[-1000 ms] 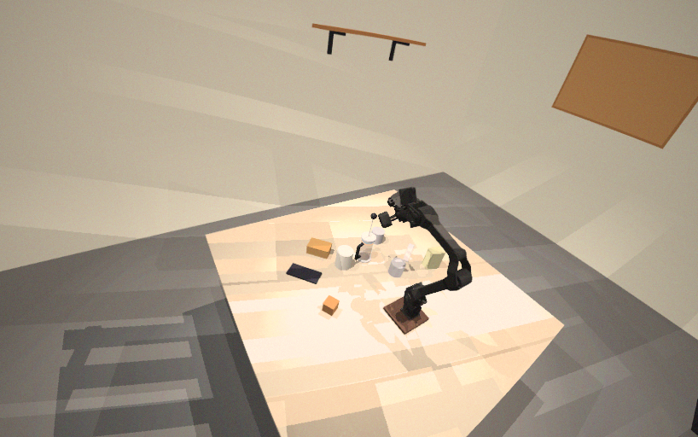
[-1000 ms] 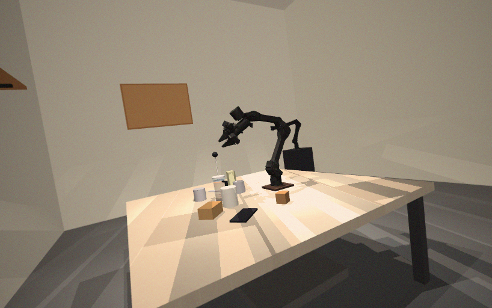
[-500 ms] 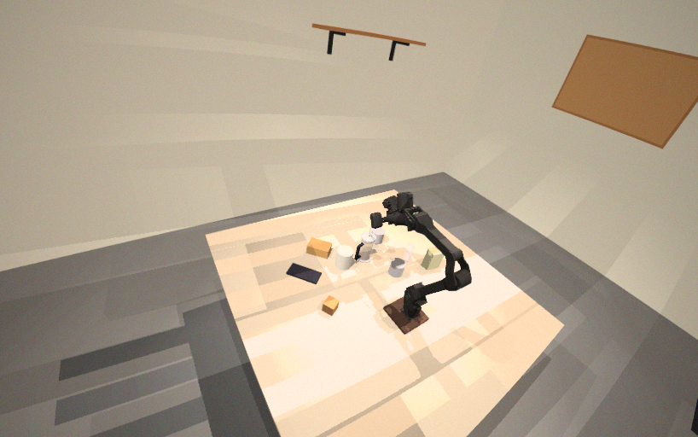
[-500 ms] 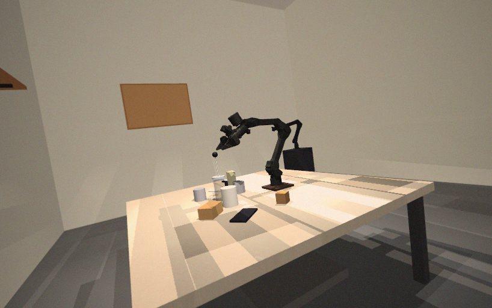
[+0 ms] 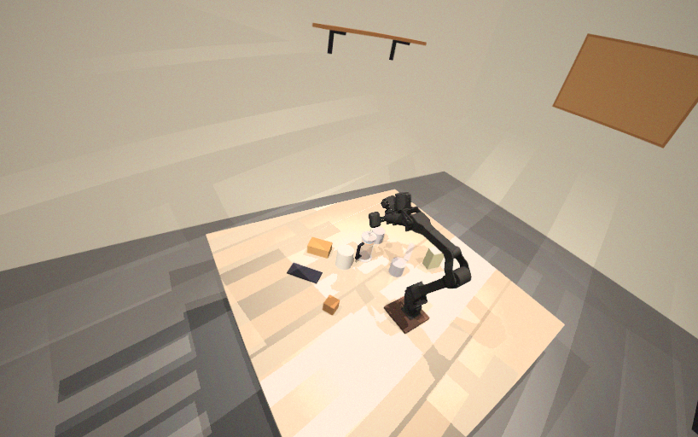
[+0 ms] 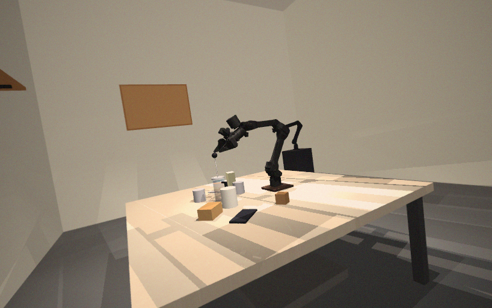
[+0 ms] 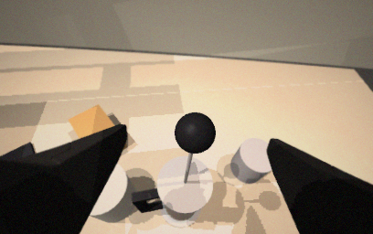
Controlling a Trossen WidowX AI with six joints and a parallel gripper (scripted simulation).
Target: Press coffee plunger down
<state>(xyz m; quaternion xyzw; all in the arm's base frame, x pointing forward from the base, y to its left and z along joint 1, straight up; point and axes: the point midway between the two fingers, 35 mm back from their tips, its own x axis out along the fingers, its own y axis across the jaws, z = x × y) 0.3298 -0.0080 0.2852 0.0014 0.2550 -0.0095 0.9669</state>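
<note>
My gripper tip is now 1 cm short of the coffee press, 2 cm to the right of it and 15 cm above it. Also, from my gripper tip: small orange cube (19 cm behind, 31 cm to the left, 26 cm below); dark flat slab (3 cm ahead, 32 cm to the left, 28 cm below); orange box (14 cm ahead, 19 cm to the left, 26 cm below).
</note>
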